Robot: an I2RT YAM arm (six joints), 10 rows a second.
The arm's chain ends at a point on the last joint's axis. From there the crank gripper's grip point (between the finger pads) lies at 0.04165 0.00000 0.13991 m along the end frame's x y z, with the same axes.
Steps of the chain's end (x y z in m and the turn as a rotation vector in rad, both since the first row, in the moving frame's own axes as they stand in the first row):
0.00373, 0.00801, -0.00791, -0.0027, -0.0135, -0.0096
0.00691, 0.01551, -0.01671, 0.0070, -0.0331, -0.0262
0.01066, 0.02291, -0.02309, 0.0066, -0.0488, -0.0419
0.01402, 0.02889, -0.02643, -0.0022, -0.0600, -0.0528
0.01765, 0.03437, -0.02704, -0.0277, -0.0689, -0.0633
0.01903, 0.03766, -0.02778, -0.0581, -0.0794, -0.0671
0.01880, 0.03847, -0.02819, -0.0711, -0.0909, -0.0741
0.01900, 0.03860, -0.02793, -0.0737, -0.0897, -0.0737
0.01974, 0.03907, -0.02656, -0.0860, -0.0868, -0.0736
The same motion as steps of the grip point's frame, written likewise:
0.00184, 0.00800, -0.00736, -0.0027, -0.0135, -0.0096
0.00223, 0.01350, -0.01542, 0.0070, -0.0331, -0.0262
0.00373, 0.02038, -0.02123, 0.0066, -0.0488, -0.0419
0.00551, 0.02722, -0.02418, -0.0022, -0.0600, -0.0528
0.00797, 0.03595, -0.02452, -0.0277, -0.0689, -0.0633
0.00799, 0.04345, -0.02508, -0.0581, -0.0794, -0.0671
0.00620, 0.04591, -0.02524, -0.0711, -0.0909, -0.0741
0.00659, 0.04642, -0.02503, -0.0737, -0.0897, -0.0737
0.00781, 0.04861, -0.02387, -0.0860, -0.0868, -0.0736

